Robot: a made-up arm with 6 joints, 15 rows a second.
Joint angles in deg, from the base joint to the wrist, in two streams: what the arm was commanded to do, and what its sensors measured. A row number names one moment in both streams.
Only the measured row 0 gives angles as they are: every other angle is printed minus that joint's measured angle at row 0.
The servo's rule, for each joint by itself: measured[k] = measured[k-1] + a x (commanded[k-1-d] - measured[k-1]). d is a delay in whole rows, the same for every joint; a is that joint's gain. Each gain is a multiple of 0.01, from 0.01 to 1. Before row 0 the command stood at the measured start. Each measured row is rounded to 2 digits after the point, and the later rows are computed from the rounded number. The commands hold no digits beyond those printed.
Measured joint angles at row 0:
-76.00 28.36 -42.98 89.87 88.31 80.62
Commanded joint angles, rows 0 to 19:
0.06 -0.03 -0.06 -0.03 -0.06 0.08
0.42 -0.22 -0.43 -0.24 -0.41 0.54
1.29 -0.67 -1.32 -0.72 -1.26 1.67
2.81 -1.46 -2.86 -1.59 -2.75 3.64
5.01 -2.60 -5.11 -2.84 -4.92 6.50
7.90 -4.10 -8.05 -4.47 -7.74 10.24
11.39 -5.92 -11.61 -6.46 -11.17 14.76
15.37 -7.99 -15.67 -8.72 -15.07 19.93
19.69 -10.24 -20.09 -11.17 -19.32 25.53
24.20 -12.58 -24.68 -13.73 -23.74 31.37
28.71 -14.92 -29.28 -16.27 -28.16 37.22
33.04 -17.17 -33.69 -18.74 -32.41 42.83
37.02 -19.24 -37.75 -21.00 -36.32 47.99
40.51 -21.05 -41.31 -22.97 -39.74 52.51
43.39 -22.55 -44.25 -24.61 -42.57 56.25
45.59 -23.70 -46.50 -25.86 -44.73 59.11
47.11 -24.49 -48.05 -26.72 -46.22 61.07
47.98 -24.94 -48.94 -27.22 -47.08 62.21
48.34 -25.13 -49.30 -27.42 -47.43 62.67
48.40 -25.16 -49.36 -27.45 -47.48 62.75
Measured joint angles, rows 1 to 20:
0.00 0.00 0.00 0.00 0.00 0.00
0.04 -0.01 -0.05 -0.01 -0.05 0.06
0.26 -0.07 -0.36 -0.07 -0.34 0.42
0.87 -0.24 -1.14 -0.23 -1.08 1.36
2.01 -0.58 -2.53 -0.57 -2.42 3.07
3.78 -1.15 -4.62 -1.14 -4.42 5.64
6.21 -1.98 -7.40 -1.97 -7.08 9.09
9.27 -3.08 -10.81 -3.09 -10.35 13.34
12.87 -4.45 -14.75 -4.50 -14.13 18.28
16.89 -6.07 -19.08 -6.17 -18.28 23.72
21.20 -7.89 -23.62 -8.06 -22.65 29.46
25.63 -9.86 -28.20 -10.11 -27.06 35.28
30.00 -11.91 -32.65 -12.27 -31.34 40.94
34.14 -13.96 -36.78 -14.45 -35.32 46.23
37.90 -15.95 -40.45 -16.58 -38.86 50.94
41.14 -17.80 -43.53 -18.59 -41.83 54.92
43.77 -19.45 -45.94 -20.41 -44.15 58.06
45.74 -20.86 -47.65 -21.99 -45.81 60.32
47.06 -22.00 -48.69 -23.30 -46.83 61.74
47.82 -22.88 -49.18 -24.33 -47.31 62.44
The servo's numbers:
d 1
a 0.59 0.28 0.81 0.25 0.80 0.75

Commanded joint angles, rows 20 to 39:
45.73 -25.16 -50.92 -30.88 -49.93 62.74
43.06 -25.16 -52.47 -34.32 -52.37 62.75
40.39 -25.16 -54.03 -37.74 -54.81 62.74
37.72 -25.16 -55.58 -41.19 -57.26 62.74
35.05 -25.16 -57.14 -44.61 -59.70 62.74
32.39 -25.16 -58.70 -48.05 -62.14 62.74
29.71 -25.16 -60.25 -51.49 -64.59 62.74
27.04 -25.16 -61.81 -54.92 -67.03 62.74
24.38 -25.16 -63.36 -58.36 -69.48 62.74
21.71 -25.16 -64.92 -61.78 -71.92 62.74
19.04 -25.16 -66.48 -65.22 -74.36 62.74
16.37 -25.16 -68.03 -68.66 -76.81 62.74
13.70 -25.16 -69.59 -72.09 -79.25 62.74
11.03 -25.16 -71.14 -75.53 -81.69 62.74
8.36 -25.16 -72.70 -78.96 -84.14 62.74
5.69 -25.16 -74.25 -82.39 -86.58 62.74
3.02 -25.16 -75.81 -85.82 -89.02 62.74
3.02 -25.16 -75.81 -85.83 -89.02 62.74
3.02 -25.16 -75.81 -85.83 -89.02 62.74
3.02 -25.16 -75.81 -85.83 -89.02 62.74
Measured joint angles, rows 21 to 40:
48.16 -23.52 -49.33 -25.11 -47.45 62.67
46.73 -23.98 -50.62 -26.55 -49.43 62.72
44.56 -24.31 -52.12 -28.49 -51.78 62.74
42.10 -24.55 -53.67 -30.80 -54.20 62.74
39.52 -24.72 -55.22 -33.40 -56.65 62.74
36.88 -24.84 -56.78 -36.20 -59.09 62.74
34.23 -24.93 -58.34 -39.16 -61.53 62.74
31.56 -24.99 -59.89 -42.24 -63.98 62.74
28.89 -25.04 -61.45 -45.41 -66.42 62.74
26.23 -25.07 -63.00 -48.65 -68.87 62.74
23.56 -25.10 -64.56 -51.93 -71.31 62.74
20.89 -25.12 -66.12 -55.25 -73.75 62.74
18.22 -25.13 -67.67 -58.60 -76.20 62.74
15.55 -25.14 -69.23 -61.97 -78.64 62.74
12.88 -25.15 -70.78 -65.36 -81.08 62.74
10.21 -25.15 -72.34 -68.76 -83.53 62.74
7.54 -25.15 -73.89 -72.17 -85.97 62.74
4.87 -25.15 -75.45 -75.58 -88.41 62.74
3.78 -25.15 -75.74 -78.14 -88.90 62.74
3.33 -25.15 -75.80 -80.06 -89.00 62.74

